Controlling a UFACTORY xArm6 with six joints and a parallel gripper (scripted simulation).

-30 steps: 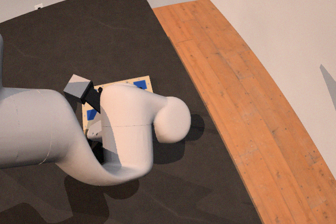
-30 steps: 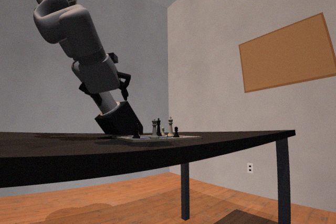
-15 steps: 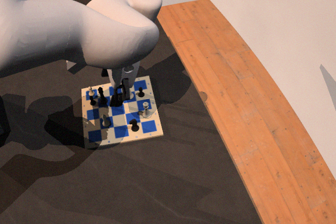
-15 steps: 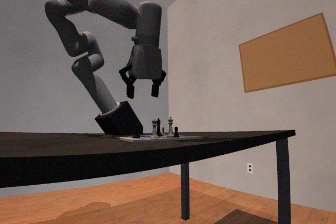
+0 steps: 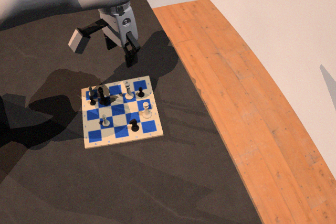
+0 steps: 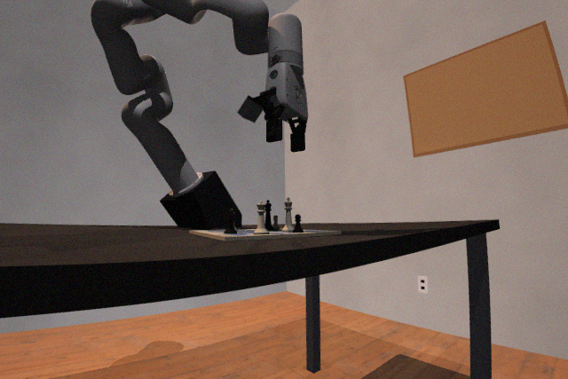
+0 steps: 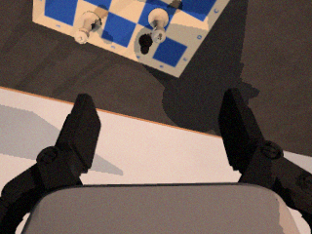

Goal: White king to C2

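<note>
Now: the white king 140 mm below my hand. Round my hand: white pawn: 160 mm below, 100 mm behind, 70 mm to the left; then chessboard: 180 mm below, 50 mm behind, 30 mm to the right; then white queen: 150 mm below, 80 mm to the right, 20 mm ahead.
</note>
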